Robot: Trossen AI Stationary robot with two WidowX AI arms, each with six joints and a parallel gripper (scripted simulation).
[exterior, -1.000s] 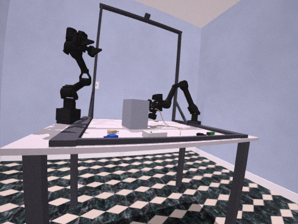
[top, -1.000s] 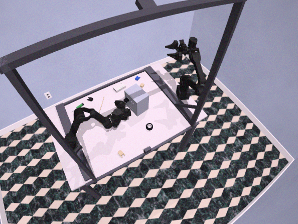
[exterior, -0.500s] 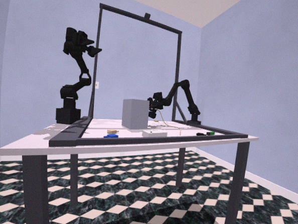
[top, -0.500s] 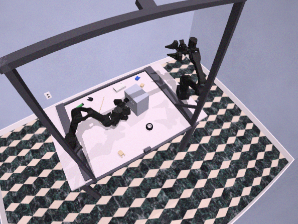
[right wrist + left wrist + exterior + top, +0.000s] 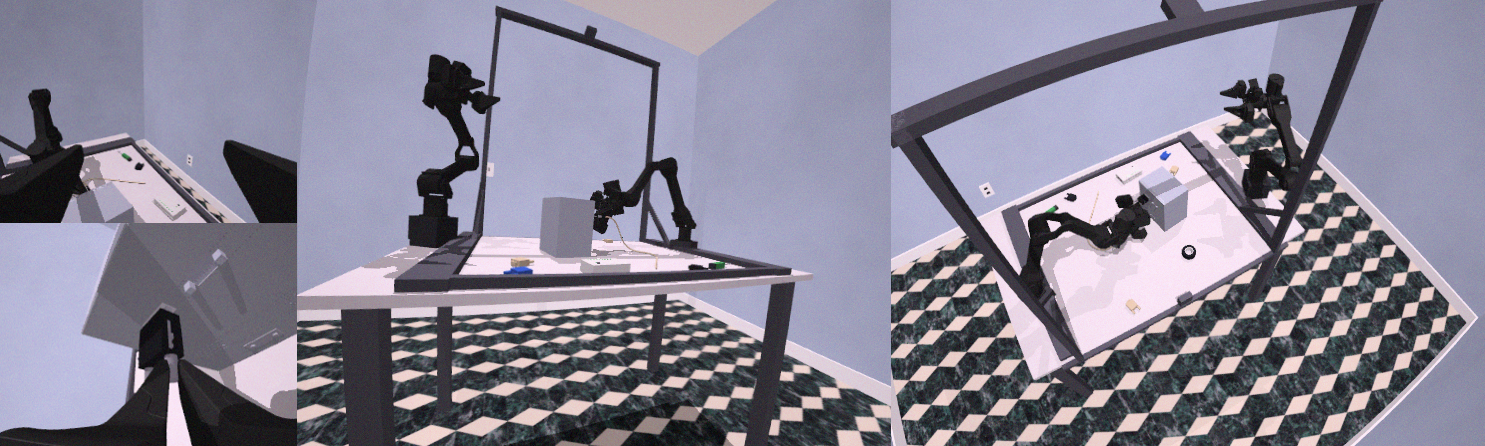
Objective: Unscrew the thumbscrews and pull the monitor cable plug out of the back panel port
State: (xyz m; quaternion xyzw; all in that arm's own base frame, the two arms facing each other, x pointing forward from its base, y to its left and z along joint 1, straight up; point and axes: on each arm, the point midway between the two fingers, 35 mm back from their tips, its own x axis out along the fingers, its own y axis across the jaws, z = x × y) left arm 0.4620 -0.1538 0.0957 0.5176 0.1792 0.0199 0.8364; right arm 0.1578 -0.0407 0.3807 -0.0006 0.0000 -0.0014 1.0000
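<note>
The grey box is 130 mm to the right of my left hand, 50 mm below it and 30 mm ahead of it.
</note>
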